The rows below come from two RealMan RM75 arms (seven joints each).
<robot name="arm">
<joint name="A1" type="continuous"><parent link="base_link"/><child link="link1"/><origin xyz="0.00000 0.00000 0.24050"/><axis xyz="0 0 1"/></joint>
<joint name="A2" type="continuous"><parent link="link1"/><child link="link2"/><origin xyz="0.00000 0.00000 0.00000"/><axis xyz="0 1 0"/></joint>
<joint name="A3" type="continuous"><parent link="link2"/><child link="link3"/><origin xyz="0.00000 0.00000 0.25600"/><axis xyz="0 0 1"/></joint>
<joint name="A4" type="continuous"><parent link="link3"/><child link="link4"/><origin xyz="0.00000 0.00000 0.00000"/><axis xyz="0 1 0"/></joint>
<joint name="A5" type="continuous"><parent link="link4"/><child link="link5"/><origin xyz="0.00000 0.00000 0.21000"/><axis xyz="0 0 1"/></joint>
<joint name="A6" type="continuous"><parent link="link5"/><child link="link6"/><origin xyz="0.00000 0.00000 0.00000"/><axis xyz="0 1 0"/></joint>
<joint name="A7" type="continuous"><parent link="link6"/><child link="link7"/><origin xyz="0.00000 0.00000 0.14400"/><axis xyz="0 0 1"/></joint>
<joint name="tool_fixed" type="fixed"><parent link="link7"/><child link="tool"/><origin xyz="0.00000 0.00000 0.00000"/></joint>
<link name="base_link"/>
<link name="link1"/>
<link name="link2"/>
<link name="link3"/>
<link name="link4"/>
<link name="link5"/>
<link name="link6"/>
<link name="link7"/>
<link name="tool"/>
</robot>
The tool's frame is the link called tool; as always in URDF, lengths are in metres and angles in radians. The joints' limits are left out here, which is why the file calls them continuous.
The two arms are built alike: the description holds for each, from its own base.
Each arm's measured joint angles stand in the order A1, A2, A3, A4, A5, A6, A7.
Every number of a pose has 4 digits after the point. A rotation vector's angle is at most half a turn.
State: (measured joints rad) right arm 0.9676 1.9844 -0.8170 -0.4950 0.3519 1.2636 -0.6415; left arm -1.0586 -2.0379 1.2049 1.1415 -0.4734 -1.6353 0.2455
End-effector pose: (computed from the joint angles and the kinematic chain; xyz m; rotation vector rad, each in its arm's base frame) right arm 0.2430 0.4189 -0.0038 -2.3450 1.4509 -0.3799; left arm -0.0705 0.4196 0.0219 -2.4361 -1.1161 0.3908
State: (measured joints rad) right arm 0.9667 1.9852 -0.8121 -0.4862 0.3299 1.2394 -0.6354; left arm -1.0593 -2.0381 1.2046 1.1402 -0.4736 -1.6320 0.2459
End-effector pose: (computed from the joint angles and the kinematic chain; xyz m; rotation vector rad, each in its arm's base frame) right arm 0.2475 0.4198 -0.0037 -2.3211 1.4444 -0.3915; left arm -0.0702 0.4200 0.0217 -2.4361 -1.1147 0.3876
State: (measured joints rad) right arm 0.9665 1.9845 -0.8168 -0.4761 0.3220 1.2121 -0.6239; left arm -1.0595 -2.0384 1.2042 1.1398 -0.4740 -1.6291 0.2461
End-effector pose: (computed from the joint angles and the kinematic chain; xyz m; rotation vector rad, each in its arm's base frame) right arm 0.2505 0.4215 -0.0040 -2.2973 1.4405 -0.3932; left arm -0.0700 0.4203 0.0216 -2.4360 -1.1137 0.3840
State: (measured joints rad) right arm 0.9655 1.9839 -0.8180 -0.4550 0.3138 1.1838 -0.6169; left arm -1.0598 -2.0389 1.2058 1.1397 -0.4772 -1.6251 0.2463
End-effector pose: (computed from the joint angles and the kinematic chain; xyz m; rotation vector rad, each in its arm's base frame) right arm 0.2552 0.4212 -0.0061 -2.2779 1.4444 -0.3989; left arm -0.0692 0.4205 0.0210 -2.4388 -1.1107 0.3790
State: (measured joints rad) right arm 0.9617 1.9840 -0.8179 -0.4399 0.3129 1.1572 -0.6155; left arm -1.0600 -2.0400 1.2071 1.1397 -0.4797 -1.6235 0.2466
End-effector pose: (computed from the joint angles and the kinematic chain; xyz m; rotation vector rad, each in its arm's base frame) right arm 0.2593 0.4210 -0.0078 -2.2630 1.4460 -0.3942; left arm -0.0685 0.4202 0.0202 -2.4422 -1.1092 0.3767
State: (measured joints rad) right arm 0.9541 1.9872 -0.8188 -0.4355 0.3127 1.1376 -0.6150; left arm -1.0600 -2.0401 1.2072 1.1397 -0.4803 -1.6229 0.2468
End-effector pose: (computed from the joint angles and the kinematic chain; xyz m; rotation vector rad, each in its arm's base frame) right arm 0.2630 0.4201 -0.0095 -2.2512 1.4464 -0.3888; left arm -0.0684 0.4203 0.0201 -2.4428 -1.1087 0.3758
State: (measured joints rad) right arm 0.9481 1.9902 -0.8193 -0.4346 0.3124 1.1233 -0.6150; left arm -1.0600 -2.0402 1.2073 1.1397 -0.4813 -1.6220 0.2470
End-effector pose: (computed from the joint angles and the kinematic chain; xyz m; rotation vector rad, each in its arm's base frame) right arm 0.2655 0.4197 -0.0105 -2.2426 1.4448 -0.3839; left arm -0.0682 0.4203 0.0200 -2.4436 -1.1082 0.3742
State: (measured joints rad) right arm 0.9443 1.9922 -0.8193 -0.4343 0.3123 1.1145 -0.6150; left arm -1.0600 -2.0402 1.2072 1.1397 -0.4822 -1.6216 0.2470
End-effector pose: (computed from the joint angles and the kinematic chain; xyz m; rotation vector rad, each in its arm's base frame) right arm 0.2670 0.4194 -0.0112 -2.2372 1.4441 -0.3803; left arm -0.0681 0.4203 0.0199 -2.4443 -1.1083 0.3730
